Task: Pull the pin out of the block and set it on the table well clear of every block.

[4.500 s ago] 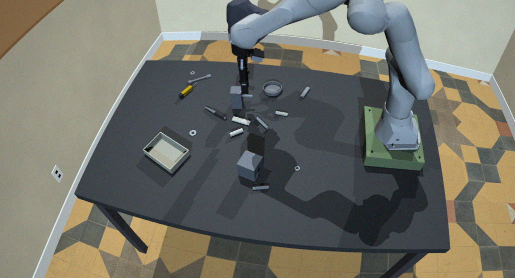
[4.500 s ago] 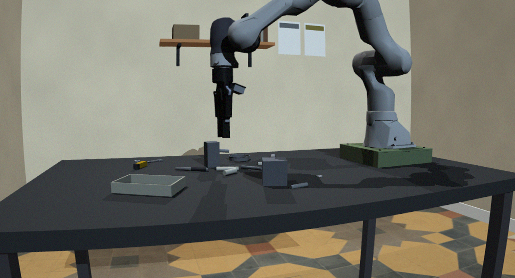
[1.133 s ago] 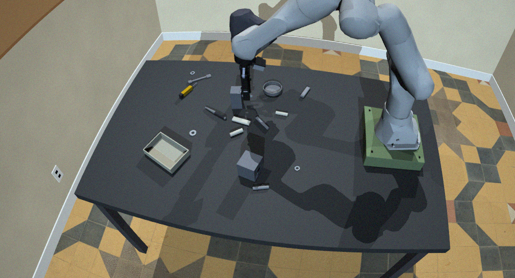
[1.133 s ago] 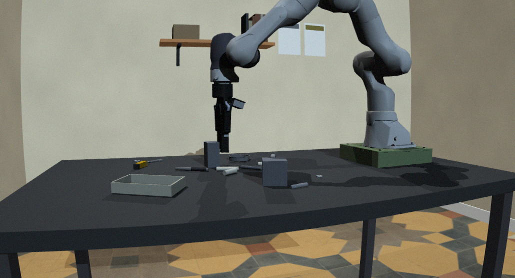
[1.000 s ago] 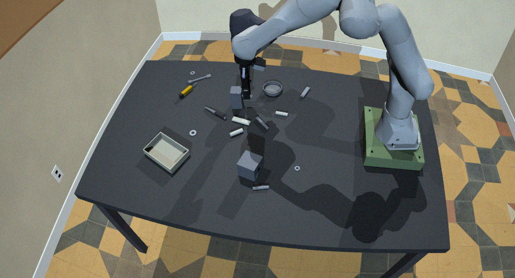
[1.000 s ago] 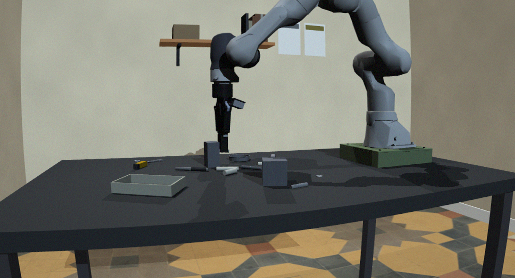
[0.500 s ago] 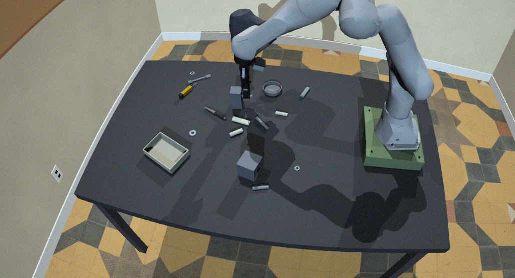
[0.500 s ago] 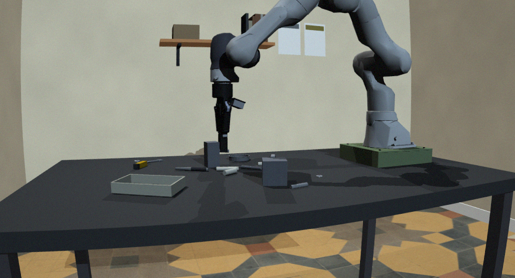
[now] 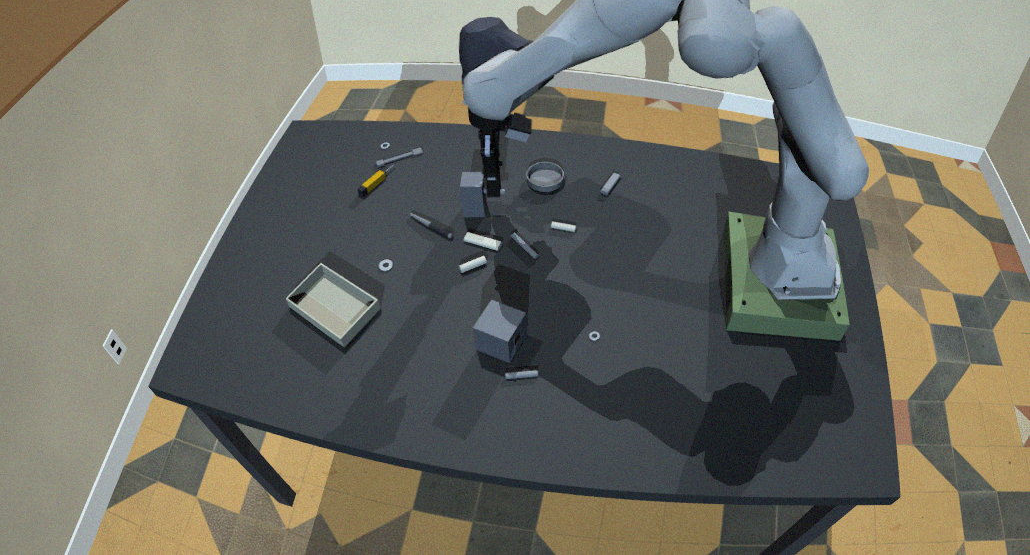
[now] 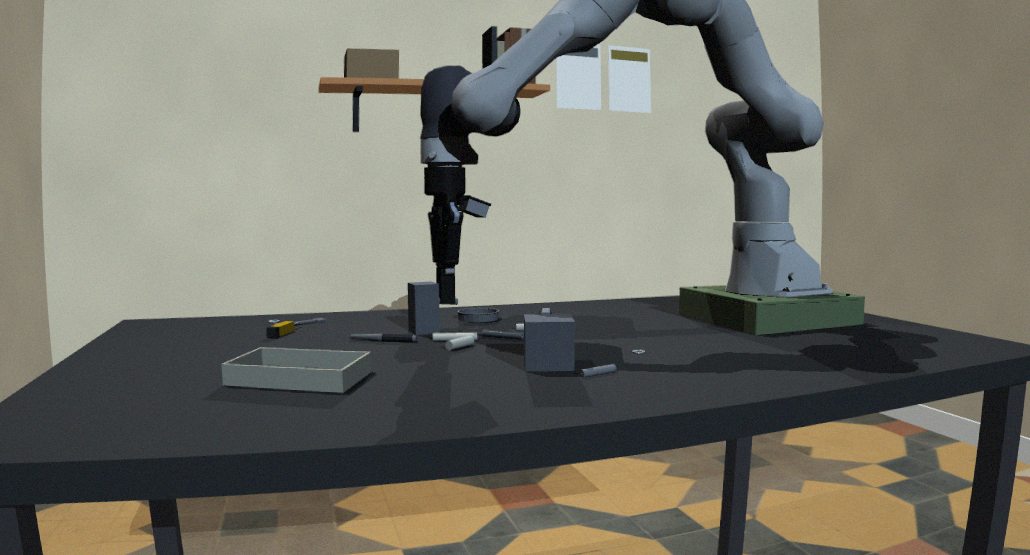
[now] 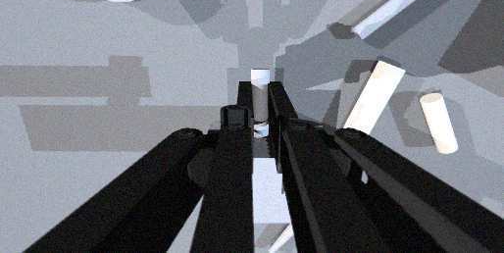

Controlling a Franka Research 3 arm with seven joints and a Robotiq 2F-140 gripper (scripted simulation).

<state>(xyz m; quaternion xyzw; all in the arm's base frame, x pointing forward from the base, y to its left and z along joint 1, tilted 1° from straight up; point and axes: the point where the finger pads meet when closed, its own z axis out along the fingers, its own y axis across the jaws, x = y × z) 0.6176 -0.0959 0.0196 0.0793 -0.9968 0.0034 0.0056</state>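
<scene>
Right now the pin is 20 mm ahead of my hand and 30 mm below it. The rest, counted from my hand: yellow-handled screwdriver: 300 mm ahead, 50 mm to the right, 80 mm below; then round dish: 90 mm behind, 110 mm to the right, 80 mm below; then tray: 260 mm ahead, 320 mm to the left, 80 mm below.
</scene>
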